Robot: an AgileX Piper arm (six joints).
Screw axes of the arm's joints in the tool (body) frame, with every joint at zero. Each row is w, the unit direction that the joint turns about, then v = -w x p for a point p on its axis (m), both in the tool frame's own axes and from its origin. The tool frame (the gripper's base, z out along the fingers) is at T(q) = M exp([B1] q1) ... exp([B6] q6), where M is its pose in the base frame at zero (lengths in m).
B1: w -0.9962 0 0.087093 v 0 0.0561 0
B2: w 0 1 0 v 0.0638 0 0.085
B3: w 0 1 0 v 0.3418 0 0.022
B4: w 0 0 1 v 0 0 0
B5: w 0 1 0 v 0.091 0 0
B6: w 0 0 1 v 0 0 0
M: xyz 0.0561 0 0.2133 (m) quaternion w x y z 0.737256 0 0.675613 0
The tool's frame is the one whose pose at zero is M.
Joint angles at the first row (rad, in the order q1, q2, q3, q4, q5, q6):
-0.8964, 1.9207, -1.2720, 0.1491, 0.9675, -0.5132
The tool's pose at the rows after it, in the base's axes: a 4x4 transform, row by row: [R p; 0 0 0 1], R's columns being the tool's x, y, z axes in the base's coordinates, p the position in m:
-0.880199, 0.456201, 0.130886, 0.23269; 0.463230, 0.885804, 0.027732, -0.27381; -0.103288, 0.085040, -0.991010, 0.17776; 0, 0, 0, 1
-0.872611, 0.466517, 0.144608, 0.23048; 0.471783, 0.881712, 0.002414, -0.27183; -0.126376, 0.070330, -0.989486, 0.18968; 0, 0, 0, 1
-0.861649, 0.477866, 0.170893, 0.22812; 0.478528, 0.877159, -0.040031, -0.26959; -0.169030, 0.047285, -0.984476, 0.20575; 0, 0, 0, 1
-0.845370, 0.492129, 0.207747, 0.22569; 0.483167, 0.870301, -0.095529, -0.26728; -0.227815, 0.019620, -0.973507, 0.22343; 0, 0, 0, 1
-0.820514, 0.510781, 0.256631, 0.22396; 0.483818, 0.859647, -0.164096, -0.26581; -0.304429, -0.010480, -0.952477, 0.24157; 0, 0, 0, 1
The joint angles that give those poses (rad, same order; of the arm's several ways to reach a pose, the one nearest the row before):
-0.8967, 1.8983, -1.2709, 0.1450, 0.9749, -0.4948
-0.8968, 1.8634, -1.2687, 0.1384, 0.9787, -0.4781
-0.8965, 1.8171, -1.2673, 0.1316, 0.9730, -0.4604
-0.8963, 1.7662, -1.2655, 0.1261, 0.9542, -0.4418
-0.8963, 1.7162, -1.2652, 0.1237, 0.9166, -0.4228

